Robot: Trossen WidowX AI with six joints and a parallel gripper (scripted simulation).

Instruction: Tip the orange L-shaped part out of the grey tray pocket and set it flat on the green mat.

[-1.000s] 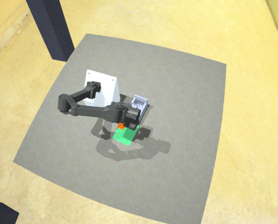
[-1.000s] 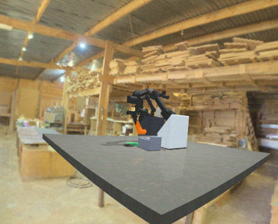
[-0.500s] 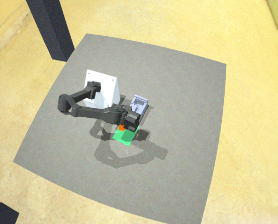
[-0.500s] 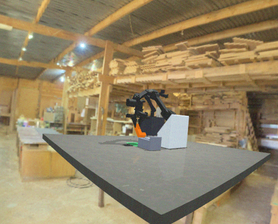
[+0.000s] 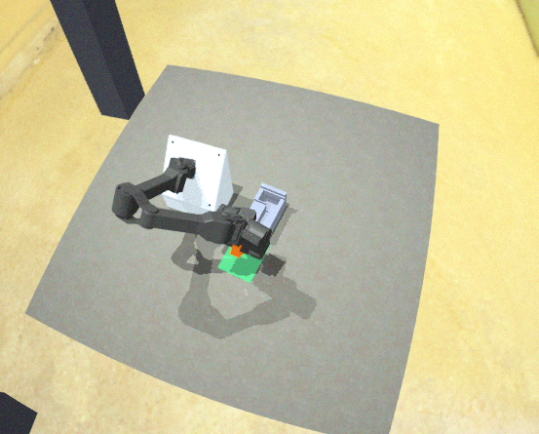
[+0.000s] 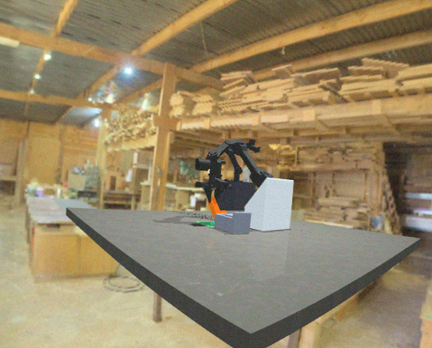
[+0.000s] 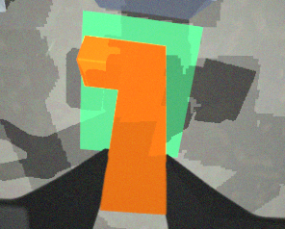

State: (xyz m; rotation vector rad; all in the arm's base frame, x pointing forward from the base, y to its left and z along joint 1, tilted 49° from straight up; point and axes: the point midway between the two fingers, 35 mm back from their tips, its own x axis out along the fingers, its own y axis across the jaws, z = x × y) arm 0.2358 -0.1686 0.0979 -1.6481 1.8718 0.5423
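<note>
The green mat is 20 mm to the left of my gripper tip and 120 mm below it. Round my gripper tip: orange L-shaped part 10 mm behind, 30 mm to the left, 30 mm below.
</note>
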